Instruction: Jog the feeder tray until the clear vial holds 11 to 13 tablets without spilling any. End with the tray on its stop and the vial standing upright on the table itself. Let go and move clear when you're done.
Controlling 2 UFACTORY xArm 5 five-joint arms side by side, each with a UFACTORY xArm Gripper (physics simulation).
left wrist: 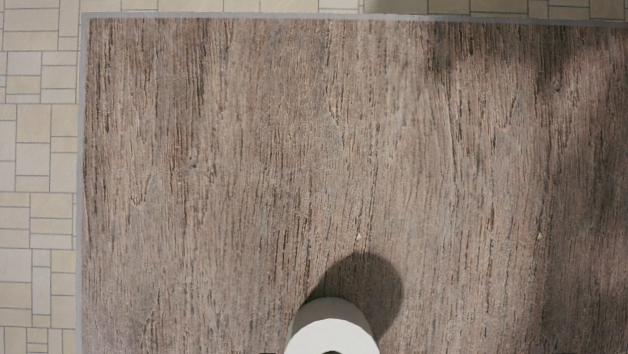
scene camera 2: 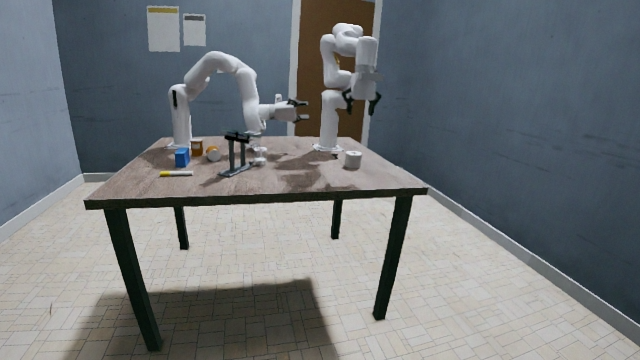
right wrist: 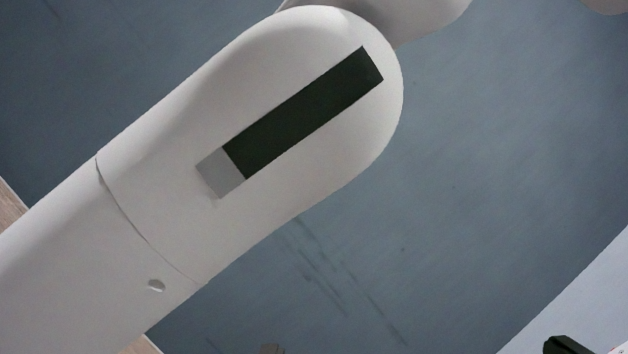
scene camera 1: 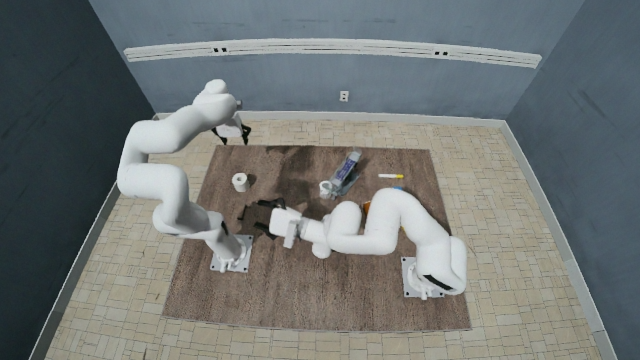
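Seen in the pictures: left gripper, fingertip midpoint: (scene camera 2: 359,114) (scene camera 1: 236,143); right gripper, fingertip midpoint: (scene camera 2: 308,110) (scene camera 1: 256,213); left arm's base at its link origin: (scene camera 2: 327,147) (scene camera 1: 232,252); right arm's base at its link origin: (scene camera 2: 183,145).
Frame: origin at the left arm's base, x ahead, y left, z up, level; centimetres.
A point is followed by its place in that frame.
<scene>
The feeder tray (scene camera 1: 346,168) (scene camera 2: 237,136), with a blue-violet face, sits on dark posts above a grey foot (scene camera 2: 235,171) @(x 39.4, y -48.9, z 0.6 cm) near the table's middle. A small clear and whitish piece that looks like the vial (scene camera 1: 326,188) (scene camera 2: 260,152) is at the tray's near-left end in scene camera 1; its tablets are too small to count, and what it rests on is unclear. My left gripper (scene camera 1: 234,141) @(x 39.8, y 0.0, z 23.7 cm) (scene camera 2: 360,113) @(x 39.8, y 0.0, z 23.7 cm) is open and empty, high above the table's far-left edge. My right gripper (scene camera 1: 258,215) @(x 8.1, y -14.1, z 21.1 cm) (scene camera 2: 306,110) @(x 8.1, y -14.1, z 21.1 cm) is open and empty, pointing sideways above the table, left of the feeder and apart from it.
A white cylinder with a hole (scene camera 1: 240,184) @(x 30.5, y 0.8, z 5.8 cm) (scene camera 2: 353,160) @(x 36.7, y 0.7, z 3.5 cm) (left wrist: 331,334) @(x 35.8, y 2.0, z 6.0 cm) stands left of the feeder. Right of the feeder are a yellow-capped marker (scene camera 1: 390,176) @(x 40.1, y -70.5, z 1.2 cm) (scene camera 2: 176,173) @(x 41.4, y -70.6, z 1.1 cm), a blue block (scene camera 2: 182,157) @(x 30.8, y -70.3, z 4.2 cm), an upright orange bottle (scene camera 2: 197,148) @(x 14.9, y -66.8, z 3.8 cm) and a tipped white-capped bottle (scene camera 2: 213,154) @(x 23.7, y -58.7, z 3.2 cm).
</scene>
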